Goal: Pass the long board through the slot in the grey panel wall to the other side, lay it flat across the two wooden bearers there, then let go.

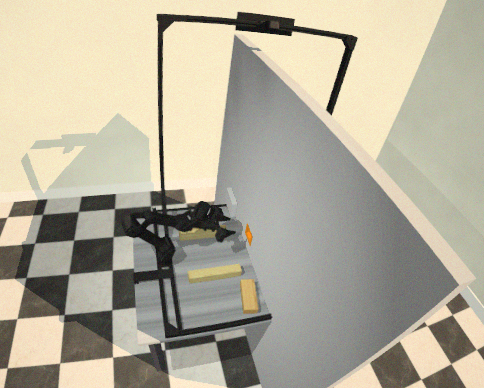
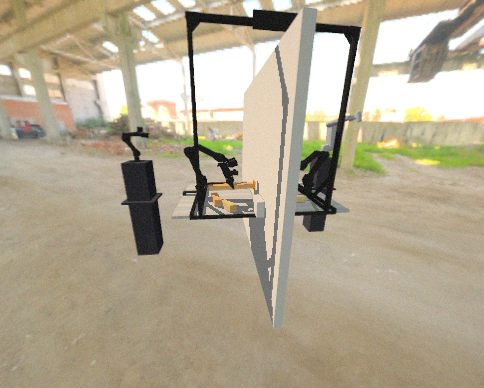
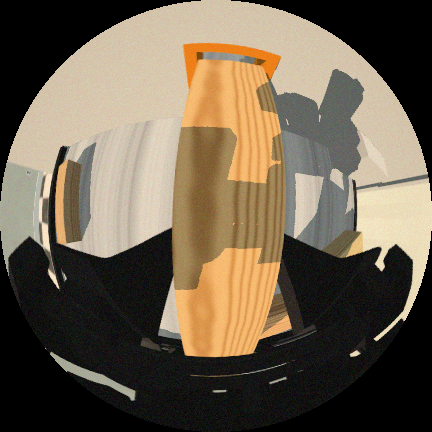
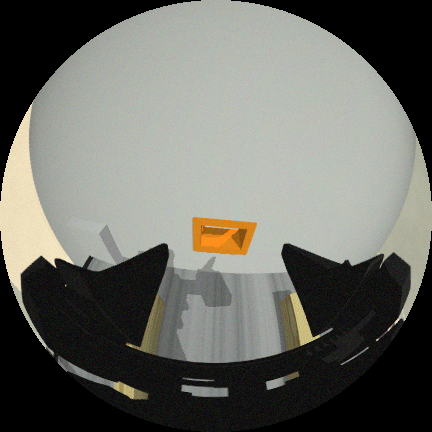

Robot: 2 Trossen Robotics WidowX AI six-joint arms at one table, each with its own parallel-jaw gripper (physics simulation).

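Frame: origin at the left arm's base, x left, y back, z up, level; metres.
Seen in the pictures: left gripper, fingertip midpoint: (image 2: 233, 187) (image 3: 224, 232); right gripper, fingertip midpoint: (image 1: 232, 225) (image 4: 227, 250); right arm's base at its link origin: (image 1: 164, 261) (image 2: 307, 192).
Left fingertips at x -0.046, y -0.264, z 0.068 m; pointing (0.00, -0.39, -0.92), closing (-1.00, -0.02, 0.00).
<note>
A point is followed by its place in that frame.
The long board (image 2: 220, 187) @[y -0.161, x -0.078, z 0.081 m] (image 3: 215, 100) @[y -0.346, x -0.034, z 0.100 m] is held level above the table. Its far end is at the orange-rimmed slot (image 1: 247, 229) @[y -0.480, x -0.079, z 0.082 m] (image 2: 254, 184) (image 3: 230, 49) @[y -0.430, x -0.042, z 0.111 m] (image 4: 225, 223) @[y -0.484, x -0.043, z 0.113 m] in the panel wall (image 1: 325, 210) @[y -0.482, x 0.387, z 0.686 m] (image 2: 267, 115) @[y -0.433, x -0.363, z 0.585 m] (image 3: 125, 65) @[y -0.432, x 0.070, z 0.107 m] (image 4: 215, 125) @[y -0.483, x -0.069, z 0.241 m]; how far it reaches in is unclear. My left gripper (image 2: 231, 185) @[y -0.264, x -0.046, z 0.068 m] (image 3: 224, 232) @[y -0.264, x -0.046, z 0.068 m] is shut on the board. My right gripper (image 1: 232, 225) @[y -0.575, x -0.050, z 0.158 m] (image 4: 227, 250) @[y -0.575, x -0.050, z 0.158 m] is open and empty on the other side, facing the slot. The two bearers lie there: one bearer (image 1: 215, 273) @[y -0.686, x 0.120, z 0.025 m] (image 4: 296, 315) @[y -0.605, x 0.088, z 0.025 m] and, partly under my right arm, another bearer (image 1: 200, 233) @[y -0.713, x -0.137, z 0.021 m] (image 4: 152, 325) @[y -0.622, x -0.135, z 0.021 m].
A wooden block (image 1: 249, 296) @[y -0.559, x 0.266, z 0.019 m] lies beside the panel on the bearers' side. Two more blocks (image 2: 216, 200) @[y -0.130, x -0.218, z 0.027 m] (image 2: 229, 205) @[y -0.217, x -0.316, z 0.025 m] lie on the left arm's side. A pale bracket (image 1: 232, 196) @[y -0.496, x -0.337, z 0.080 m] (image 2: 259, 206) @[y -0.399, x -0.415, z 0.052 m] stands at the panel. A black frame (image 1: 161, 100) @[y -0.883, x -0.342, z 0.671 m] (image 2: 193, 90) @[y -0.032, x -0.379, z 0.694 m] rises around the table.
</note>
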